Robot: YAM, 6 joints.
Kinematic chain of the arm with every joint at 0, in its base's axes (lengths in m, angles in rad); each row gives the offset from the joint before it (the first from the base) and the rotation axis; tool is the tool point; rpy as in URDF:
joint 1: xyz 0 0 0.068 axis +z
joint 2: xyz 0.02 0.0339 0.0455 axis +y
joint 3: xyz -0.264 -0.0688 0 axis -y
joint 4: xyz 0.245 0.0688 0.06 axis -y
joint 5: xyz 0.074 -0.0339 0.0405 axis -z
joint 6: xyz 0.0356 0 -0.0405 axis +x
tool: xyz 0 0 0 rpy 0 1.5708 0
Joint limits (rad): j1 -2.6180..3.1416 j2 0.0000..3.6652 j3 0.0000..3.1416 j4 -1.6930..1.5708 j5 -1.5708..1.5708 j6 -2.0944..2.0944
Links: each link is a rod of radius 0.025 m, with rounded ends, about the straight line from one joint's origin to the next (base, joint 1, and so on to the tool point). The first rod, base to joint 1, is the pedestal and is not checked.
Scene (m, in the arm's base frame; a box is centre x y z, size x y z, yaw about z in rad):
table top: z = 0
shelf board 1: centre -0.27 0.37 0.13 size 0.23 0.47 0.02 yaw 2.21
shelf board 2: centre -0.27 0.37 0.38 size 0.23 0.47 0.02 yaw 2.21
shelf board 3: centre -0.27 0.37 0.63 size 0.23 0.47 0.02 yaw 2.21
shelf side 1: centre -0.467 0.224 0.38 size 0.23 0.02 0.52 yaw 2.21
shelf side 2: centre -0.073 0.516 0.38 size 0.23 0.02 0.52 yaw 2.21
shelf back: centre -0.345 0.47 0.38 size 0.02 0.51 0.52 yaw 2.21
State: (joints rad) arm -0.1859 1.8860 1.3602 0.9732 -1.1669 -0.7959
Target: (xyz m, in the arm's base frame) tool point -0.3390 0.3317 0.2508
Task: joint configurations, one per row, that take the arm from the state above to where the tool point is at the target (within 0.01 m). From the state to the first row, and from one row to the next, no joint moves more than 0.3 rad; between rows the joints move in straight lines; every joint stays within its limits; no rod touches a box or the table.
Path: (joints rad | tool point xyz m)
1: 0.0995 1.8157 1.2606 0.9786 -1.1975 -0.7959 | 0.3979 0.0730 0.3272
2: 0.3849 1.7454 1.1611 0.9839 -1.2281 -0.7959 | 0.3419 0.1747 0.3218
3: 0.6703 1.6751 1.0615 0.9893 -1.2588 -0.7959 | 0.2621 0.2510 0.3152
4: 0.9557 1.6048 0.9620 0.9946 -1.2894 -0.7959 | 0.1681 0.2972 0.3074
5: 1.2412 1.5345 0.8624 1.0000 -1.3200 -0.7959 | 0.0703 0.3120 0.2984
6: 1.5266 1.4642 0.7629 1.0054 -1.3506 -0.7959 | -0.0216 0.2971 0.2883
7: 1.8120 1.3939 0.6633 1.0107 -1.3812 -0.7959 | -0.0993 0.2573 0.2769
8: 2.0974 1.3236 0.5638 1.0161 -1.4118 -0.7959 | -0.1567 0.1997 0.2644
9: 2.3828 1.2533 0.4642 1.0215 -1.4425 -0.7959 | -0.1906 0.1321 0.2508
10: 2.3614 1.4731 0.7109 0.9993 -1.3798 -0.7959 | -0.2317 0.1801 0.2694
11: 2.3400 1.6930 0.9576 0.9772 -1.3172 -0.7959 | -0.2714 0.2308 0.2755
12: 2.3187 1.9128 1.2043 0.9550 -1.2546 -0.7959 | -0.3078 0.2821 0.2691
13: 2.2973 2.1327 1.4510 0.9329 -1.1920 -0.7959 | -0.3390 0.3317 0.2508

